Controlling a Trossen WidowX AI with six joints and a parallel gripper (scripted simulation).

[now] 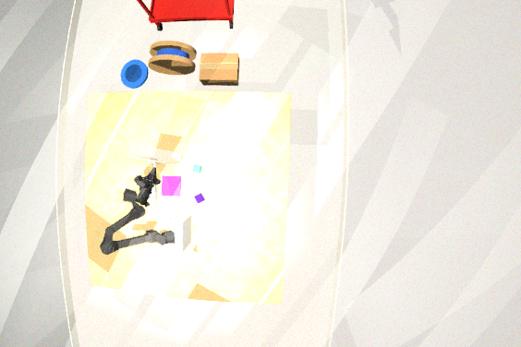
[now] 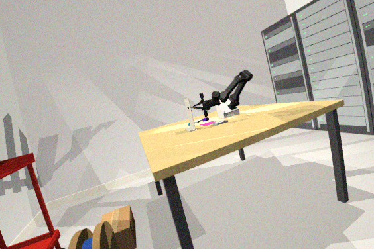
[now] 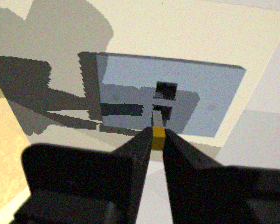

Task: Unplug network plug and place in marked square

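The magenta marked square is 17 cm below my gripper tip, 12 cm behind it and 2 cm to the right of it. The rest, counted from my gripper tip: upright panel: 6 cm below, 5 cm ahead; then network plug: right at my gripper tip; then cyan block: 19 cm to the right, 16 cm below, 2 cm behind.
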